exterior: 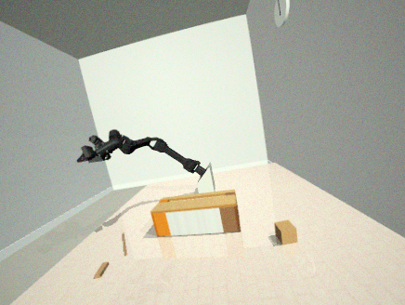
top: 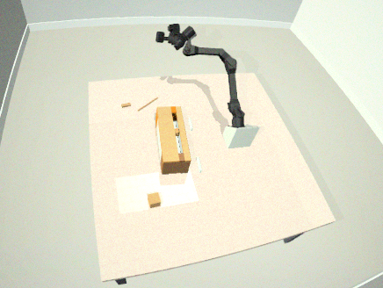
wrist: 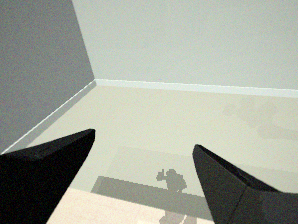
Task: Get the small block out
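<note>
The tan block is 51 cm to the left of my gripper tip, 32 cm below it and 4 cm behind it. Round my gripper tip: tan box: 53 cm to the left, 34 cm below, 5 cm behind; then thin stick: 40 cm below, 20 cm to the left, 10 cm ahead.
</note>
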